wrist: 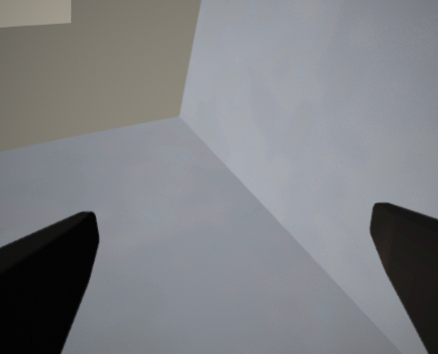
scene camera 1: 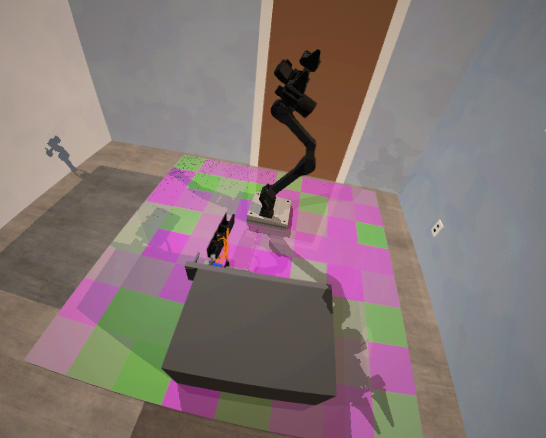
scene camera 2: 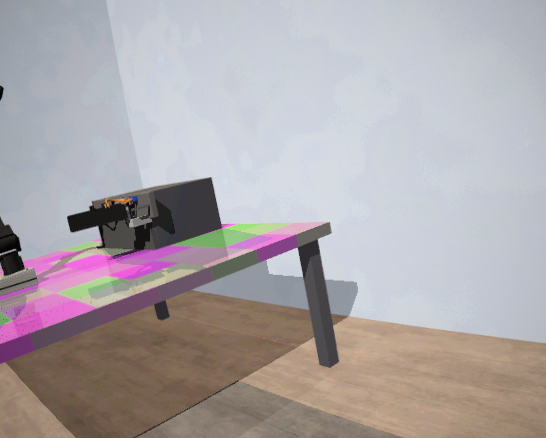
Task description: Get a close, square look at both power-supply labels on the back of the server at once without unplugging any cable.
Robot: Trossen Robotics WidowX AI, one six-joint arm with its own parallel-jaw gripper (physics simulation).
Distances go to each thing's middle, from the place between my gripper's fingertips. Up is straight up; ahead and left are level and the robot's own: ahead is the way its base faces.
Scene:
My hand is 230 mm short of the black bracket (scene camera 2: 94,217), 210 mm to the left of it and 590 mm above it.

